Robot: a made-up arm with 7 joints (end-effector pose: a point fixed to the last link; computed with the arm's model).
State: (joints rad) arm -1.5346 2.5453 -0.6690 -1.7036 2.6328 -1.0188 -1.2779
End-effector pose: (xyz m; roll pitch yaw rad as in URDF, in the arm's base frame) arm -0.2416 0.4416 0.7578 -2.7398 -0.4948 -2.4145
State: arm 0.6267 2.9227 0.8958 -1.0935 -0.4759 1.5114 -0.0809
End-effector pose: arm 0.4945 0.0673 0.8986 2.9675 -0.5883 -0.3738
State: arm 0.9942 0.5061 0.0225 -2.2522 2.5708 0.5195 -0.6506
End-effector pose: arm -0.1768 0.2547 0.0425 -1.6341 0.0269 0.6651
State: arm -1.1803 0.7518 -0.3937 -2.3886 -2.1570 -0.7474 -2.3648
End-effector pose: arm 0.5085 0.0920 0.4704 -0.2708 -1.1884 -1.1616
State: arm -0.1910 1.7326 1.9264 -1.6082 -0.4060 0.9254 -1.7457
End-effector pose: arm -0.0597 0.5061 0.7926 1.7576 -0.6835 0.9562
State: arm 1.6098 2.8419 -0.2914 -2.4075 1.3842 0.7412 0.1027
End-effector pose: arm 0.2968 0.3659 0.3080 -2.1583 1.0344 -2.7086
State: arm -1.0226 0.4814 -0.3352 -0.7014 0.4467 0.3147 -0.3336
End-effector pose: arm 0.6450 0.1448 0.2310 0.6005 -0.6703 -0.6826
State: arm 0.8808 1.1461 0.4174 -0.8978 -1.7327 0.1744 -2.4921
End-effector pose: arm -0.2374 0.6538 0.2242 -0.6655 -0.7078 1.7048
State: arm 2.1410 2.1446 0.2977 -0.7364 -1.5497 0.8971 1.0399
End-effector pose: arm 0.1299 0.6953 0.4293 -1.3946 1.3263 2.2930
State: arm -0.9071 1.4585 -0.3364 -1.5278 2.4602 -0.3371 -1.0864
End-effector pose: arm 0.3668 0.5054 0.5908 3.0924 -1.3660 3.0825
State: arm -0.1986 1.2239 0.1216 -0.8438 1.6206 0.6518 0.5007
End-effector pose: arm 0.2473 0.6340 0.2543 -0.9929 -0.0479 1.2366
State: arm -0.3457 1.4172 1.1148 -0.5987 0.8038 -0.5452 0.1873
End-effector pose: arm 0.1275 0.6889 0.4862 -2.3966 -0.5906 -2.9863
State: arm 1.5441 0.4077 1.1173 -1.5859 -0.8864 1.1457 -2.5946
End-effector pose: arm -0.5299 0.3261 0.3419 -2.3287 -0.2978 -2.7434
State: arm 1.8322 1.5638 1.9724 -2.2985 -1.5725 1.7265 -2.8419
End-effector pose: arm 0.1400 0.4855 0.6536 2.4730 -0.5371 2.6269
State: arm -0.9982 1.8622 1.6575 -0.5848 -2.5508 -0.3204 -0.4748
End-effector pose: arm -0.0264 0.6574 0.7222 2.1407 -0.0729 0.7337
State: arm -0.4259 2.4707 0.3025 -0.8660 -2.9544 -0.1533 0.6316
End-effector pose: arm -0.0041 0.3931 1.0017 -2.8826 -0.1785 1.4063
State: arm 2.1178 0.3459 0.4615 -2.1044 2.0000 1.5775 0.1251
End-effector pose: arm -0.4646 0.1006 0.4773 -0.2041 1.3480 1.7087
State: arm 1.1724 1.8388 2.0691 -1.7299 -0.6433 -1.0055 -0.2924
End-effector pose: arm 0.1777 0.4506 0.7169 -3.1303 1.2835 -0.6565
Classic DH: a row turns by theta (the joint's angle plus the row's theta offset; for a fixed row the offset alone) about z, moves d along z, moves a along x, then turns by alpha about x. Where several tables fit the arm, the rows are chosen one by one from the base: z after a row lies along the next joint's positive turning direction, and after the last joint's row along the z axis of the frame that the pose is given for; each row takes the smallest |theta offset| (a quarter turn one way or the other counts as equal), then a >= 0, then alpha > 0; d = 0 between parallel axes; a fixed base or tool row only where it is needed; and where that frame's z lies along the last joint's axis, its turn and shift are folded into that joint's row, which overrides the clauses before.
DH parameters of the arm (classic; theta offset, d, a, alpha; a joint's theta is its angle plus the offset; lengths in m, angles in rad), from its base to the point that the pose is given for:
base (fixed): 0 0.4055 0.018 -1.2217
joint 1: -1.5708 0.0291 0.0155 -1.5708
joint 2: 1.2217 -0.003 -0.019 1.5708
joint 3: 1.5708 -0.494 0.051 -1.5708
joint 4: 0 -0.022 -0.05 1.5708
joint 5: 0 -0.17 0.009 -1.5708
joint 6: 0 -0.024 0.012 1.5708
joint 7: -1.3152 -0.0437 -0.0278 -0.5013
tool (fixed): 1.392 0.0258 0 0

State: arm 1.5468 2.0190 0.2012 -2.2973 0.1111 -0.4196 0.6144
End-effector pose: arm 0.1228 0.4624 0.3514 -0.4507 -0.2479 -1.0755
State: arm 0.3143 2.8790 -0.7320 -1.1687 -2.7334 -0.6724 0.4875
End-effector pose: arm 0.2695 0.3384 0.9487 -2.1093 -0.7034 2.5963
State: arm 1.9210 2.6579 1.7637 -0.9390 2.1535 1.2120 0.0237
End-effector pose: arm 0.5828 0.4225 0.3484 -0.5003 0.3649 -0.0111
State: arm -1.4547 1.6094 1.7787 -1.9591 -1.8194 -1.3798 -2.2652
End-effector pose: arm -0.0679 0.5764 0.6208 2.7783 -0.3289 2.3714
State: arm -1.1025 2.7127 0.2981 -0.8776 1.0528 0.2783 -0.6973
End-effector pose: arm -0.3777 0.2622 0.9205 3.1206 -0.7309 -1.3302
